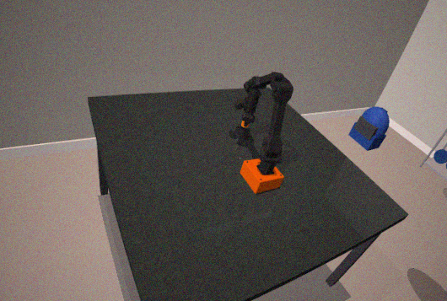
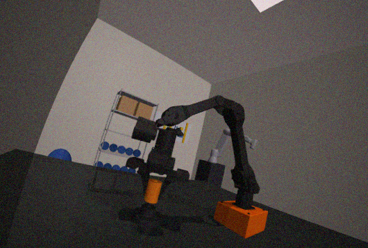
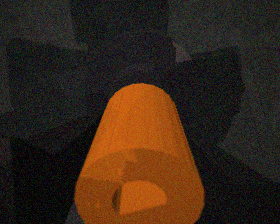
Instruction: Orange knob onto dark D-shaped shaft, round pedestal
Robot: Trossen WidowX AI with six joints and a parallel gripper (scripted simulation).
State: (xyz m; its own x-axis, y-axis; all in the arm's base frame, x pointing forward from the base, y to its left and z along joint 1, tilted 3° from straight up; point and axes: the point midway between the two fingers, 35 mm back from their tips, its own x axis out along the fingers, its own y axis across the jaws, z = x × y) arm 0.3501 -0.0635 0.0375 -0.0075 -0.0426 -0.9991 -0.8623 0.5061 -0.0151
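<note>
Now: gripper tip 20 mm below the orange knob. From my gripper tip the other things lie so: round pedestal (40 mm below).
</note>
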